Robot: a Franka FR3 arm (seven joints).
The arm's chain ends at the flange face. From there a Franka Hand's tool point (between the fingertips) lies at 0.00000 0.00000 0.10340 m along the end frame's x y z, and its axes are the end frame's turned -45 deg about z.
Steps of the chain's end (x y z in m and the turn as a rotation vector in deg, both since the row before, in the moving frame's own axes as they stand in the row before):
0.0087, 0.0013, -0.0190, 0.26, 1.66, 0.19
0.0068, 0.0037, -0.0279, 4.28, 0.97, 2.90
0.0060, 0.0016, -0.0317, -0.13, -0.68, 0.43
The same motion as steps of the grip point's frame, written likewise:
0.0077, 0.0089, -0.0190, -0.99, 1.36, 0.19
0.0090, 0.0034, -0.0282, 2.34, 3.71, 2.90
0.0021, 0.0047, -0.0317, 0.39, -0.57, 0.43

